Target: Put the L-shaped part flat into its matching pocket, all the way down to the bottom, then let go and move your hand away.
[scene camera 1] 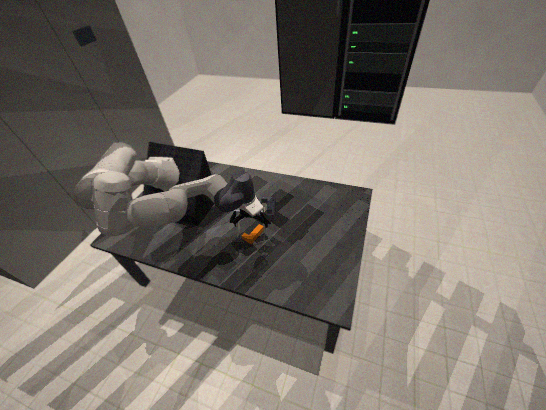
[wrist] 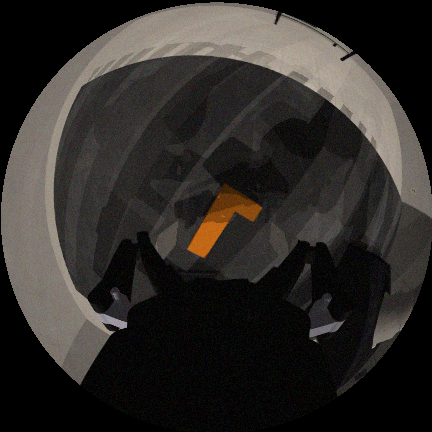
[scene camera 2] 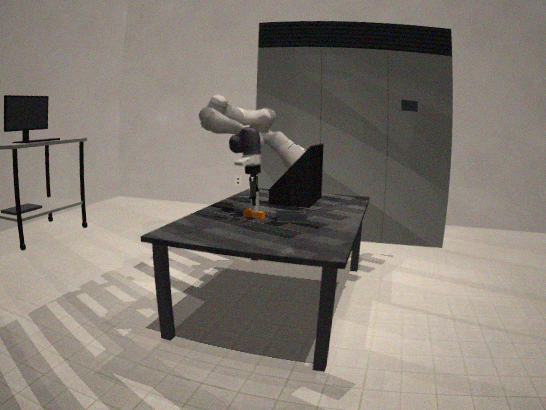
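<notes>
The orange L-shaped part (scene camera 1: 256, 231) (scene camera 2: 254, 214) (wrist: 210, 232) lies flat on the dark table, outside the pocket block. The small dark grey block (scene camera 1: 269, 206) (scene camera 2: 291, 215) stands close to it, partly behind my gripper in the first scene view; its pocket cannot be made out. My gripper (scene camera 1: 251, 221) (scene camera 2: 255, 204) (wrist: 224, 231) is open and empty, pointing down low over the table near the part. In the wrist view the long arm of the L reaches in between the spread fingertips, and its short arm lies farther out, partly in shadow.
The dark wood-patterned table (scene camera 1: 320, 300) (scene camera 2: 240, 248) carries the black wedge-shaped arm mount (scene camera 1: 175, 155) (scene camera 2: 305, 180) behind the gripper. A server rack (scene camera 1: 310, 60), a tall grey cabinet (scene camera 2: 355, 125) and a side bench with a monitor (scene camera 2: 26, 113) stand away from the table.
</notes>
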